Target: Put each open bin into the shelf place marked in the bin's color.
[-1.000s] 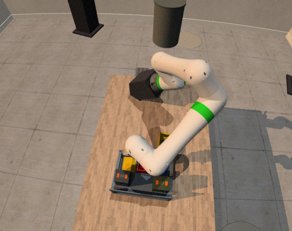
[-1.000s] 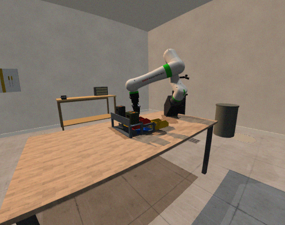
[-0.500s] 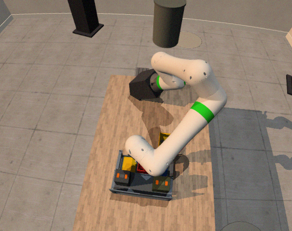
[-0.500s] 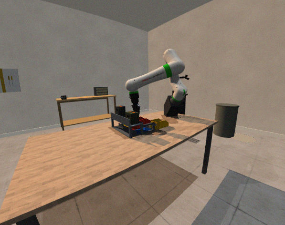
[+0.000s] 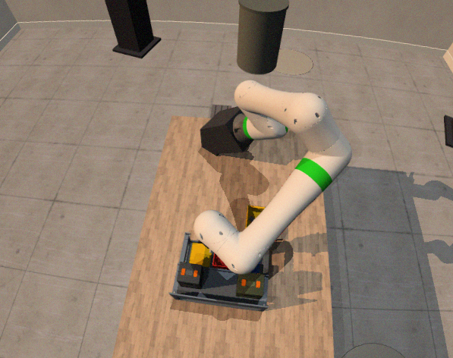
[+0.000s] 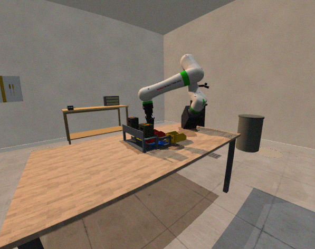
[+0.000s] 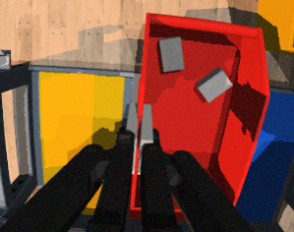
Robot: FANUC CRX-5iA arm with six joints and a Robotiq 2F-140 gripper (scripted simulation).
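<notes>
My gripper is now 2 cm past the red bin, 4 cm to the right of it and 4 cm above it. Round my hand: blue-marked place (1 cm ahead, 17 cm to the left, 9 cm below); then red mark (4 cm ahead, 6 cm to the left, 9 cm below); then yellow mark (8 cm ahead, 5 cm to the right, 9 cm below).
</notes>
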